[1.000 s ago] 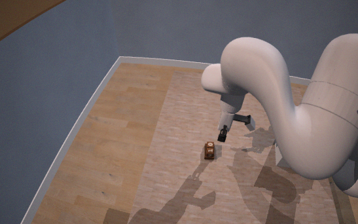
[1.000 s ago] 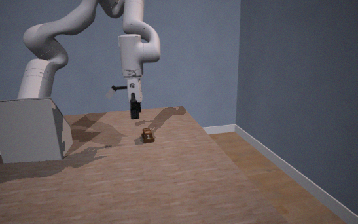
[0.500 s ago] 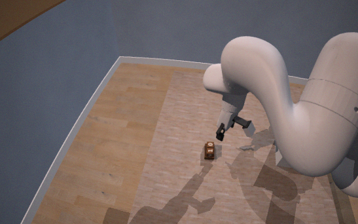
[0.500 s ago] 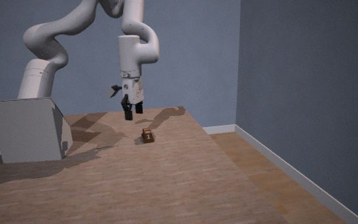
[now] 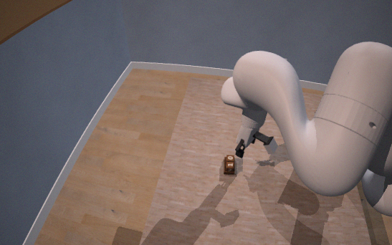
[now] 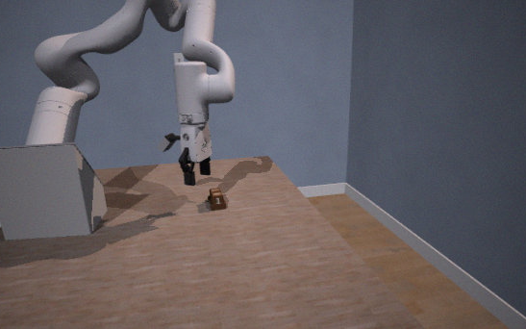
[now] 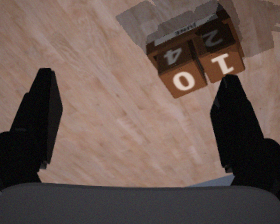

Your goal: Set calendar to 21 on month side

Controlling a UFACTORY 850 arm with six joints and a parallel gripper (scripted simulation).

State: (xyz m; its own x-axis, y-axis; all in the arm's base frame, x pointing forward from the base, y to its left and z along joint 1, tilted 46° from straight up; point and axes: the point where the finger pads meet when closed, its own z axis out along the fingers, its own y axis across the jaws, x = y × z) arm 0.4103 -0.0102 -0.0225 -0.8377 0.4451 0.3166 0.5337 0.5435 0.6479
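The brown wooden date cube lies 8 cm below my hand, 5 cm ahead of it and 1 cm to the left of it. Also, from my hand: brown tray: 10 cm below, 5 cm ahead, 3 cm to the left.
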